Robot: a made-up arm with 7 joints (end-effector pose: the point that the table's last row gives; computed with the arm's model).
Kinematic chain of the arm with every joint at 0, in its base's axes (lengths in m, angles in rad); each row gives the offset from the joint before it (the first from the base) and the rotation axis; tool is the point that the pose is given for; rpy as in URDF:
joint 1: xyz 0 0 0.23 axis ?
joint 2: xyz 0 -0.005 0.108 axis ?
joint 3: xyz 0 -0.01 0.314 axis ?
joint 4: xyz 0 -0.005 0.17 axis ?
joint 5: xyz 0 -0.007 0.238 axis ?
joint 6: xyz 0 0 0.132 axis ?
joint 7: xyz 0 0 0.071 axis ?
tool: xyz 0 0 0 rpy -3.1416 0 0
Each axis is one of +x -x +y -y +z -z.
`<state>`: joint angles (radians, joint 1 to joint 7).
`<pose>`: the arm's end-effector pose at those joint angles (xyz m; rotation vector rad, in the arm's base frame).
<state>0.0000 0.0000 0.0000 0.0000 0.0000 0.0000 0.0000</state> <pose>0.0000 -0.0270 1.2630 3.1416 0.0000 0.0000</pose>
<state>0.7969 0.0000 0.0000 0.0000 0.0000 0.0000 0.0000</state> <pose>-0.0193 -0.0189 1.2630 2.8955 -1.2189 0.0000</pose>
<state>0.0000 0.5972 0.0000 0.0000 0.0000 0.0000 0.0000</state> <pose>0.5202 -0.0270 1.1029 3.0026 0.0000 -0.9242</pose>
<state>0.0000 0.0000 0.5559 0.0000 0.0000 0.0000 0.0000</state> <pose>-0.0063 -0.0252 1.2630 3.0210 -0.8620 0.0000</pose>
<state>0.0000 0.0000 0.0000 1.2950 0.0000 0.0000 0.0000</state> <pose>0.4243 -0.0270 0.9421 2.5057 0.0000 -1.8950</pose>
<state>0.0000 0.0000 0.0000 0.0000 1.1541 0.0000 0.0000</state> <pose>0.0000 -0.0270 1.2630 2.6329 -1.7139 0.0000</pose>
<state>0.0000 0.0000 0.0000 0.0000 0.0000 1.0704 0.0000</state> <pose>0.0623 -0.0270 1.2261 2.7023 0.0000 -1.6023</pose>
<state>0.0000 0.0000 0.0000 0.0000 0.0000 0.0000 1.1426</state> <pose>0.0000 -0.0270 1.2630 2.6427 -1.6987 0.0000</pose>
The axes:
joint 1: -z
joint 2: +y
joint 3: -z
joint 4: +y
joint 5: -z
joint 6: +y
joint 7: -z

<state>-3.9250 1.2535 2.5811 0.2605 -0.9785 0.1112 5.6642</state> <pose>-0.6404 -0.5349 0.7190 0.3911 2.1679 0.7909</pose>
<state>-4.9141 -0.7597 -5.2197 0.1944 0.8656 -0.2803 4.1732</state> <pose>-0.1961 0.5763 1.0284 2.1750 -1.4943 0.4606</pose>
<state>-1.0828 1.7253 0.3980 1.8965 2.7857 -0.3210 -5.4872</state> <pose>0.2794 0.1491 -0.0816 -0.5543 0.6871 1.3104</pose>
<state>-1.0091 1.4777 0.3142 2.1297 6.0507 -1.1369 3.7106</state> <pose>0.3212 0.2183 0.0240 -0.3479 -0.8493 1.3902</pose>
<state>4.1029 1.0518 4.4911 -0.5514 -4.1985 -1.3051 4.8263</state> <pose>-0.2508 0.7018 0.7581 0.1392 3.0924 0.1028</pose>
